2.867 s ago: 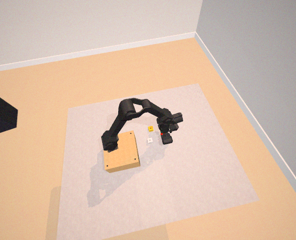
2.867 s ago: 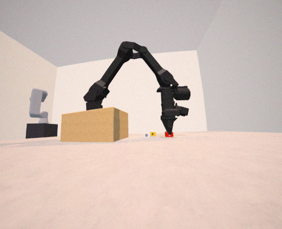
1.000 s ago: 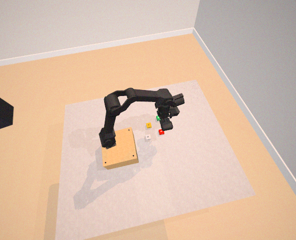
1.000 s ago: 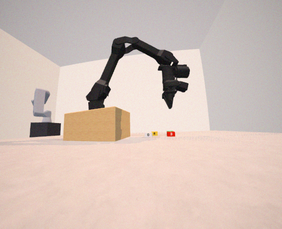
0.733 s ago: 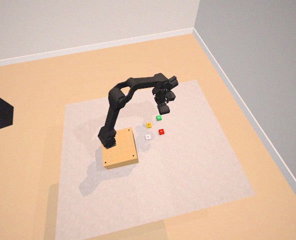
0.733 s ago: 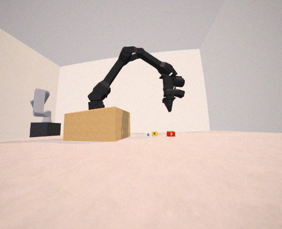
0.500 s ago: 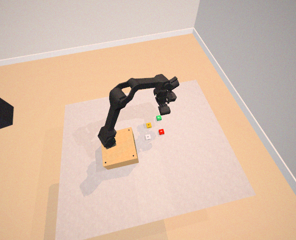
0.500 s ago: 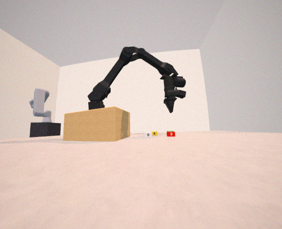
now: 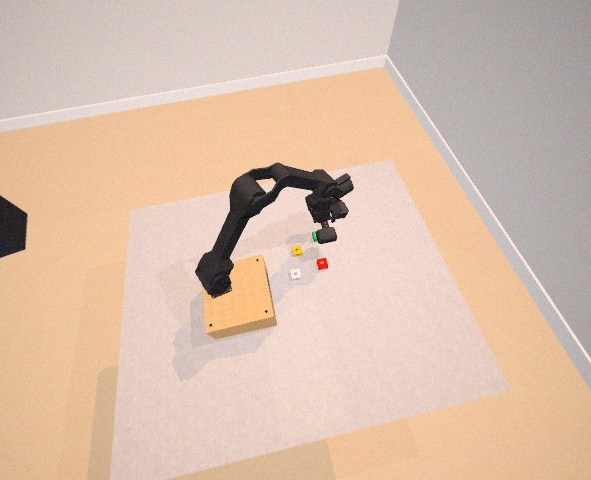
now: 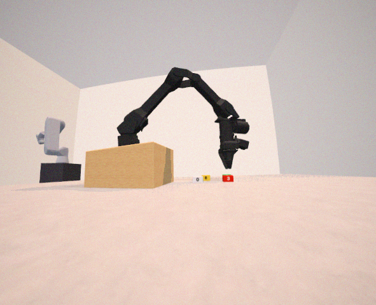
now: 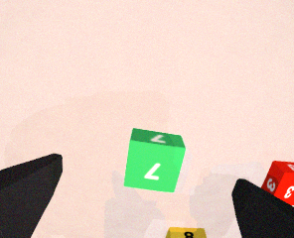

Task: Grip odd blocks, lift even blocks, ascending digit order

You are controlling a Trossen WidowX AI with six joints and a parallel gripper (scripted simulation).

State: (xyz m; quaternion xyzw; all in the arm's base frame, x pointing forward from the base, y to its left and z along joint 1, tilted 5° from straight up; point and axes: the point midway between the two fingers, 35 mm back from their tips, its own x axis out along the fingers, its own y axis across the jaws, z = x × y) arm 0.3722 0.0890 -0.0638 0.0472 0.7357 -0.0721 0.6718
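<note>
The green block is 1 cm behind my gripper tip and 3 cm below it. From my gripper tip the other things lie so: white block (14 cm behind, 11 cm to the right, 3 cm below); yellow block (10 cm behind, 3 cm to the right, 3 cm below); red block (4 cm behind, 11 cm to the right, 3 cm below).
</note>
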